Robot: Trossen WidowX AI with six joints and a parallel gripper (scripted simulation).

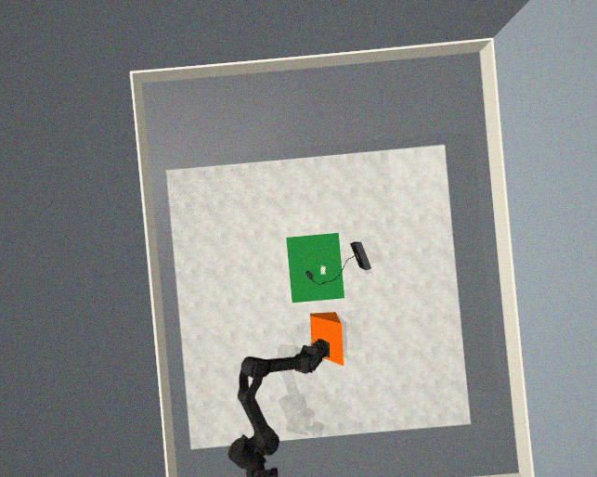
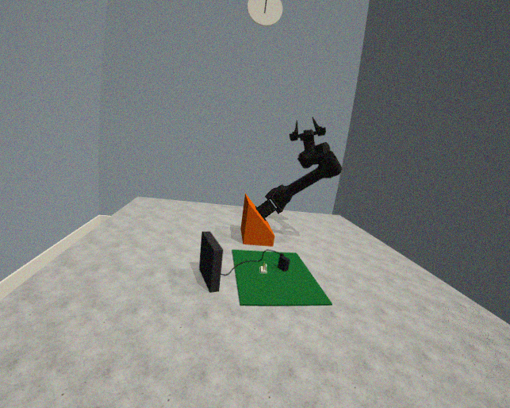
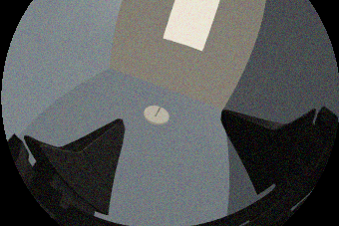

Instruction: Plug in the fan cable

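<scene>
Right now my gripper tip is 600 mm short of the black plug, 150 mm to the left of it and 530 mm above it. The rest, counted from my gripper tip: white four-pin header: 620 mm ahead, 210 mm to the right, 550 mm below; then green board: 630 mm ahead, 180 mm to the right, 560 mm below; then black fan: 680 mm ahead, 360 mm to the right, 490 mm below.
</scene>
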